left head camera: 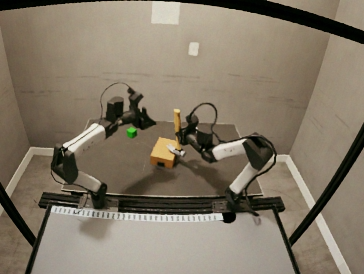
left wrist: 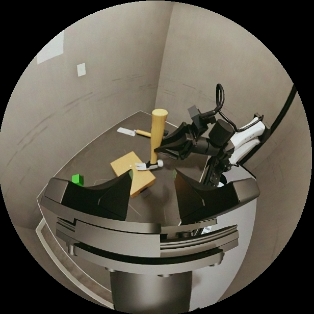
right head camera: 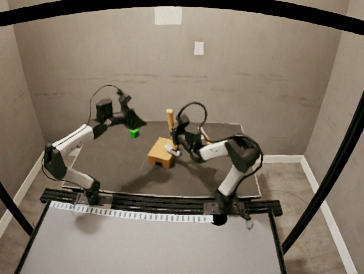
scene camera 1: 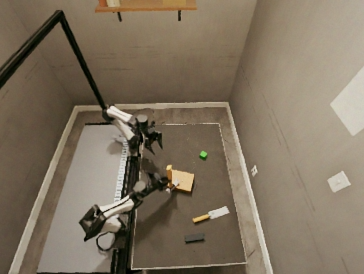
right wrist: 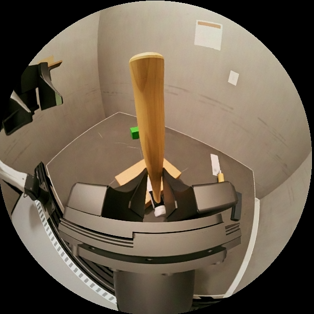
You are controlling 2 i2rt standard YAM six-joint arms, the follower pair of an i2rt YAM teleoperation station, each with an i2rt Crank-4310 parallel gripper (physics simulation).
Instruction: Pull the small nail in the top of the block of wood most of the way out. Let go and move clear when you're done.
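Frame: origin at the left arm's base, x ahead, y left, z up, level; centimetres.
Seen in the pictures: left gripper, fingertip midpoint: [left head camera: 152, 120] [right head camera: 144, 121] [scene camera 1: 158, 152]; right gripper, fingertip midpoint: [left head camera: 177, 132] [scene camera 1: 170, 178]; left arm's base, origin of the base link: [left head camera: 98, 204] [right head camera: 94, 201] [scene camera 1: 133, 146]; right arm's base, origin of the base link: [left head camera: 231, 207] [right head camera: 224, 209] [scene camera 1: 121, 231].
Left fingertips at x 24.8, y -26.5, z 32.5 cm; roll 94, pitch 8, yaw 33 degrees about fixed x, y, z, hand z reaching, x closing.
Pixels of each thing's top centre, then the offset from my left fingertips to it. "spot": a spot on its surface instead. Level surfaces: height alone.
- hammer, surface spot: [left head camera: 177, 119] [right head camera: 170, 119] spot: dx +4.8, dy -12.2, dz -1.9 cm
- wooden block, middle of its top: [left head camera: 165, 148] [right head camera: 164, 148] [scene camera 1: 180, 179] dx +13.0, dy -8.1, dz -26.3 cm
- green cube, middle of its top: [left head camera: 131, 130] [right head camera: 134, 130] [scene camera 1: 203, 153] dx +32.9, dy +13.1, dz -27.9 cm
- dark bar, middle of its top: [scene camera 1: 194, 237] dx +19.9, dy -45.5, dz -29.6 cm
- mat, its level: dz -32.4 cm
A hammer [left head camera: 177, 119] [right head camera: 170, 119] [left wrist: 159, 127] [right wrist: 150, 100] stands handle up, its metal head [left head camera: 176, 150] [left wrist: 150, 165] over the wooden block [left head camera: 161, 150] [right head camera: 159, 151] [scene camera 1: 186, 181] [left wrist: 122, 163]. A small pale spot, perhaps the nail [left wrist: 131, 166], shows on the block's top by the claw tips; whether the claw touches it is unclear. My right gripper [left head camera: 179, 136] [scene camera 1: 167, 181] [right wrist: 154, 168] is shut on the lower handle. My left gripper [left head camera: 153, 123] [scene camera 1: 157, 147] [left wrist: 152, 170] is open and empty, up and away from the hammer.
A green cube [left head camera: 131, 132] [right head camera: 134, 133] [scene camera 1: 203, 155] [left wrist: 77, 179] lies near the block. A wood-handled, flat-bladed tool [scene camera 1: 219, 212] and a dark bar [scene camera 1: 194, 238] lie on the mat [scene camera 1: 165, 250], below the block in the scene view.
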